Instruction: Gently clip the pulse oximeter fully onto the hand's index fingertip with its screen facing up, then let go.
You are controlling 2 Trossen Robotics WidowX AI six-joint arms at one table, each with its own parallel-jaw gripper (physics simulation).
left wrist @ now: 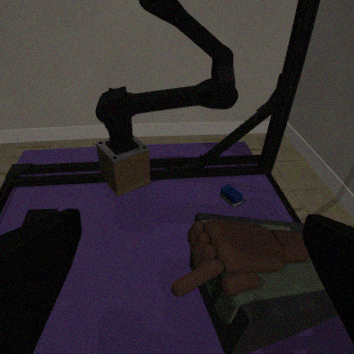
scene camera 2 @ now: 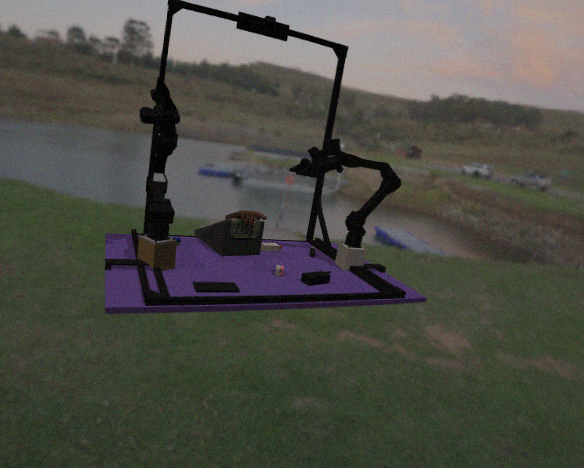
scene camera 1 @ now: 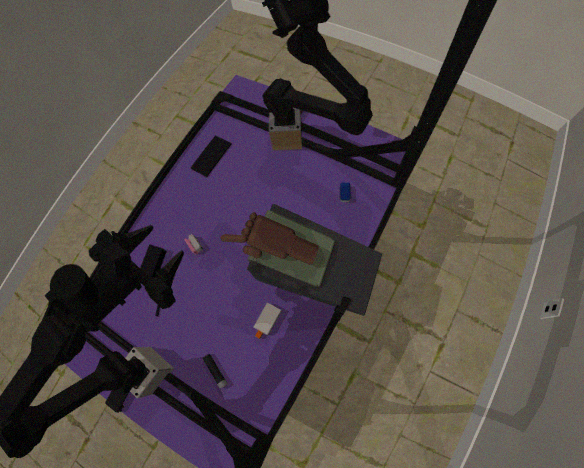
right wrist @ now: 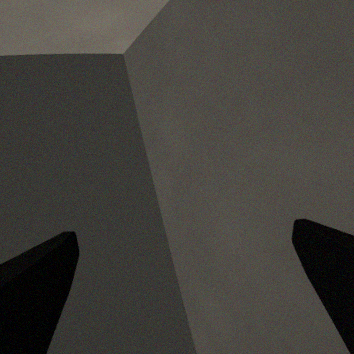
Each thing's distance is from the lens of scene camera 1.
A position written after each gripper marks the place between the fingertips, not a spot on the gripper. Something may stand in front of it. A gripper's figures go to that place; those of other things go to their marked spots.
left gripper [scene camera 1: 167, 238]: 66 cm
grey plate [scene camera 1: 352, 268]: 95 cm
